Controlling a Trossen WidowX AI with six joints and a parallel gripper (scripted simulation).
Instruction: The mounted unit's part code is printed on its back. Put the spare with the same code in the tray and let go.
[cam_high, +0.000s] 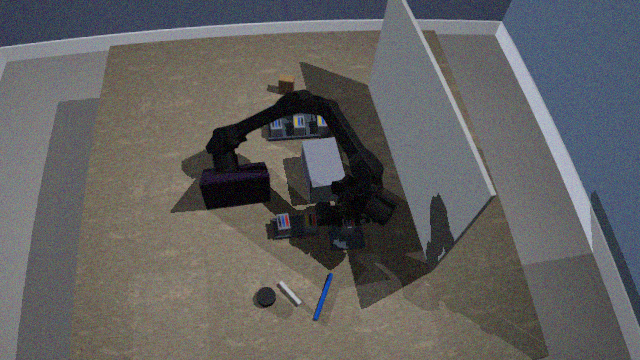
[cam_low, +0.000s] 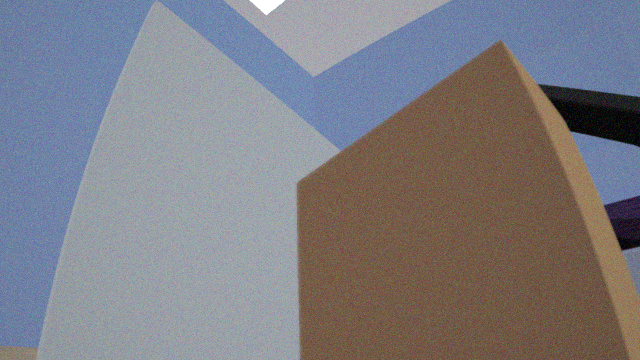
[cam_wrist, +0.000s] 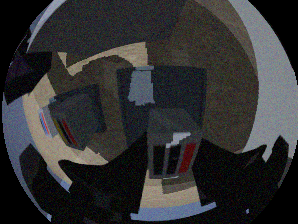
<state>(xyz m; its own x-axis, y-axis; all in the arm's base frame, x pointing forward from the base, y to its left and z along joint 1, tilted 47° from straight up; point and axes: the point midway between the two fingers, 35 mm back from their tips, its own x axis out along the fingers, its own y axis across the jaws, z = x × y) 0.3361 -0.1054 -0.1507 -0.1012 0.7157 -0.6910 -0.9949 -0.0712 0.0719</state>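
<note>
My gripper tip is 20 mm below the grey spare. From my gripper tip the other things lie so: grey mounted unit: 50 mm behind, 180 mm to the left, 20 mm above; blue pen: 80 mm behind, 190 mm to the right, 30 mm below; flat grey tray: 30 mm below.
</note>
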